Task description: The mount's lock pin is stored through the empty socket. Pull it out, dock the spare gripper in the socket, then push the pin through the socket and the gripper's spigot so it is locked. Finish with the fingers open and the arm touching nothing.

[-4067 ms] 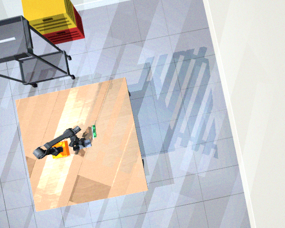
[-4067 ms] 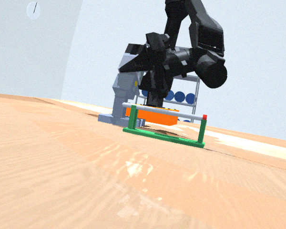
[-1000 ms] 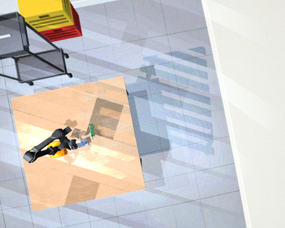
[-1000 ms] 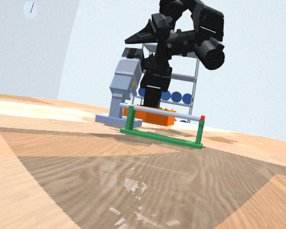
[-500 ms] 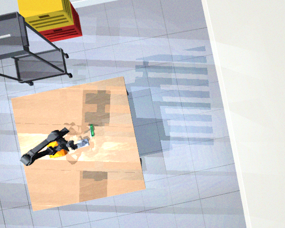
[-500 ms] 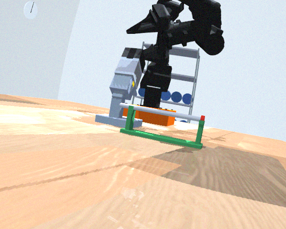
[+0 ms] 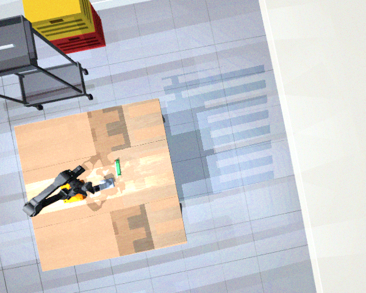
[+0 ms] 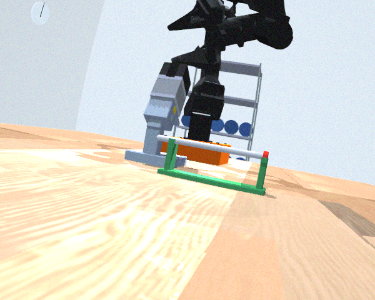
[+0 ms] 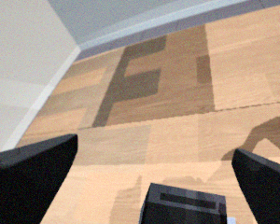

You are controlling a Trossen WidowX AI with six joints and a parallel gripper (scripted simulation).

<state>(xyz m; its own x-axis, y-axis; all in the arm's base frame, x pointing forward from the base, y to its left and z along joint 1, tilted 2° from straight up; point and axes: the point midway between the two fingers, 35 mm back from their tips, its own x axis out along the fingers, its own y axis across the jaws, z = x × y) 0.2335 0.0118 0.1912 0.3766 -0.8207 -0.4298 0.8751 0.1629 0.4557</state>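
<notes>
My gripper tip is now 14 cm short of the green cradle, 15 cm to the right of it and 20 cm above it. The rest, counted from my gripper tip: spare gripper (2 cm ahead, 3 cm to the left, 10 cm below); mount (3 cm ahead, 3 cm to the left, 17 cm below).
</notes>
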